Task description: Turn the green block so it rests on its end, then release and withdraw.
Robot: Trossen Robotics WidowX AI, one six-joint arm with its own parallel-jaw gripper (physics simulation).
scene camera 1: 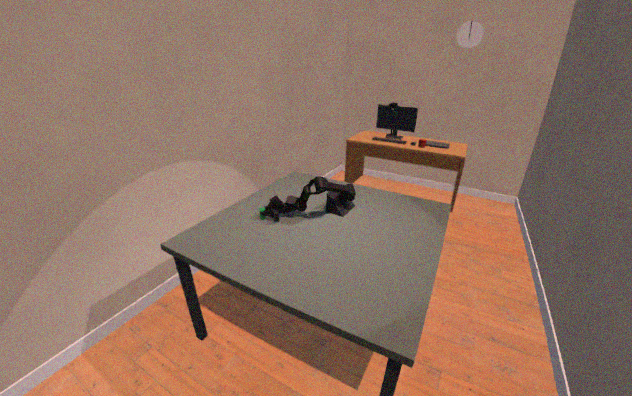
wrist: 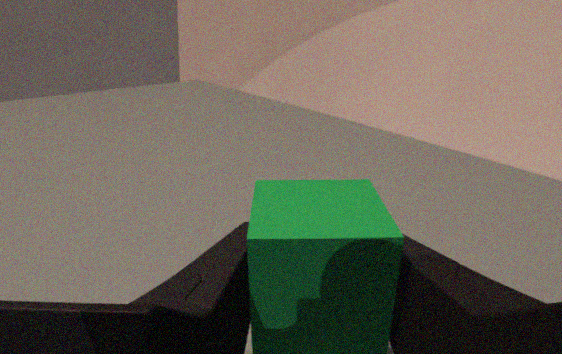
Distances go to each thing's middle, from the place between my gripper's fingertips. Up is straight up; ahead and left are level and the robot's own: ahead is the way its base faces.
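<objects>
I am looking at the green block [wrist: 324, 256], and my gripper is 1 cm above it, while it is also 1 cm to the right of the block and 1 cm past it.
</objects>
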